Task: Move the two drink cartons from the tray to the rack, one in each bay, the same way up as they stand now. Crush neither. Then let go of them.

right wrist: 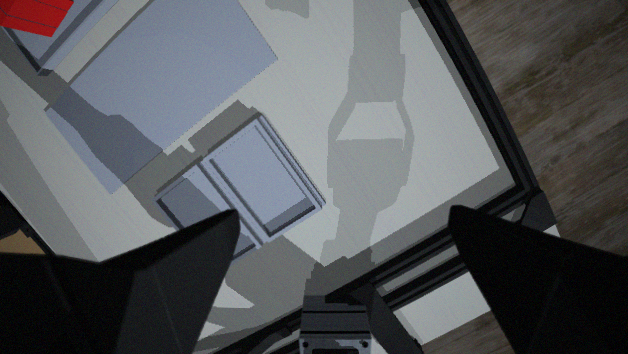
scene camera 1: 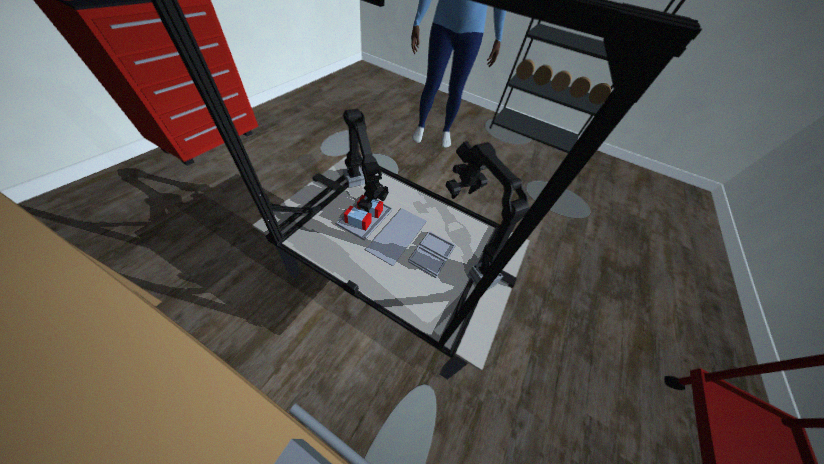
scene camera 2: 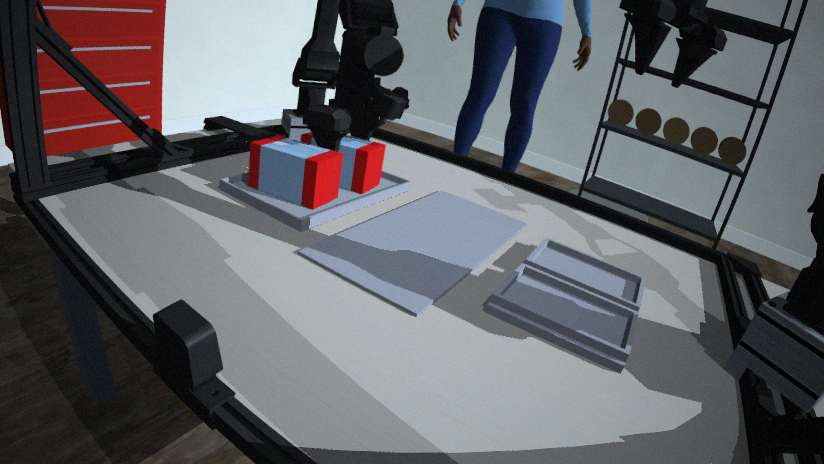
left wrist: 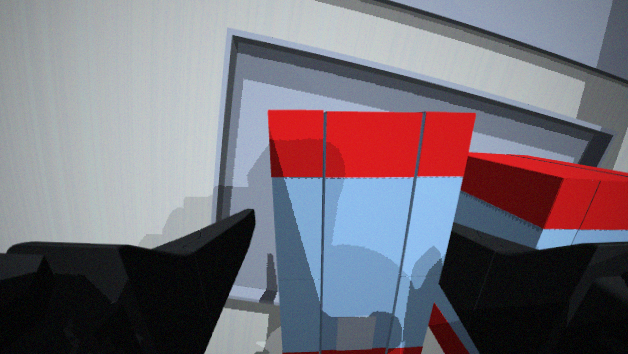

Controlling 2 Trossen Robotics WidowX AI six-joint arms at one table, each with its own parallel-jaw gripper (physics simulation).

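Frame: origin at the left arm's base, x ahead, y left, z up, level; centimetres.
Seen in the pictures: left gripper, between the fingertips: (scene camera 1: 371, 207) (scene camera 2: 344, 164) (left wrist: 331, 216); right gripper, between the fingertips: (right wrist: 343, 218) (scene camera 1: 461, 196) (scene camera 2: 657, 80); left arm's base, origin of its link: (scene camera 1: 354, 173); right arm's base, origin of its link: (scene camera 2: 815, 320).
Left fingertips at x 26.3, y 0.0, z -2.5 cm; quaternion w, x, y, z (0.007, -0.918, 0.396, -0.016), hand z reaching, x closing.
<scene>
Offsets run from my left fingertips to a thing's top centre. Level surfaces: height alone.
Two light-blue cartons with red ends stand side by side on the grey tray (scene camera 1: 352, 231) (scene camera 2: 357, 208) (left wrist: 250, 120): a front carton @(dz +4.3, dx +5.4, dy -9.5 cm) (scene camera 1: 358, 218) (scene camera 2: 281, 172) (left wrist: 575, 200) and a back carton @(dz +4.3, dx +0.2, dy -0.7 cm) (scene camera 1: 378, 208) (scene camera 2: 369, 167) (left wrist: 372, 215). My left gripper (scene camera 1: 371, 201) (scene camera 2: 350, 141) (left wrist: 331, 216) is open, low around the back carton, with one finger in the gap between the cartons; whether it touches is unclear. My right gripper (scene camera 1: 464, 190) (scene camera 2: 657, 78) (right wrist: 343, 218) is open and empty, high above the table. The two-bay rack @(dz -1.1, dx +37.5, dy +17.3 cm) (scene camera 1: 432, 253) (scene camera 2: 579, 288) (right wrist: 232, 202) has both bays empty.
A thin grey mat @(dz -2.7 cm) (scene camera 1: 403, 227) (scene camera 2: 426, 221) (right wrist: 175, 65) lies flat between tray and rack. Black rails edge the table, and a dark block (scene camera 2: 187, 345) stands on the front rail. Frame posts rise at the corners. A person (scene camera 1: 452, 63) (scene camera 2: 513, 63) stands behind the table.
</scene>
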